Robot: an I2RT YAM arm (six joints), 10 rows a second.
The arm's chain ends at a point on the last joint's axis. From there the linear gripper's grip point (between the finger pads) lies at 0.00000 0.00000 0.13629 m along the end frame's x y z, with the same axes.
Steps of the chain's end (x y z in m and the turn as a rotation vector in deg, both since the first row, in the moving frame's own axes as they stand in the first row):
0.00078 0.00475 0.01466 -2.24 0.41 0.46
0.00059 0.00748 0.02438 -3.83 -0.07 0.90
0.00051 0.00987 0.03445 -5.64 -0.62 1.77
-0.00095 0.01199 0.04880 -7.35 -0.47 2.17
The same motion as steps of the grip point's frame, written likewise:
0.00173 0.01008 0.01455 -2.24 0.41 0.46
0.00035 0.01658 0.02408 -3.83 -0.07 0.90
-0.00117 0.02324 0.03378 -5.64 -0.62 1.77
-0.00240 0.02940 0.04768 -7.35 -0.47 2.17

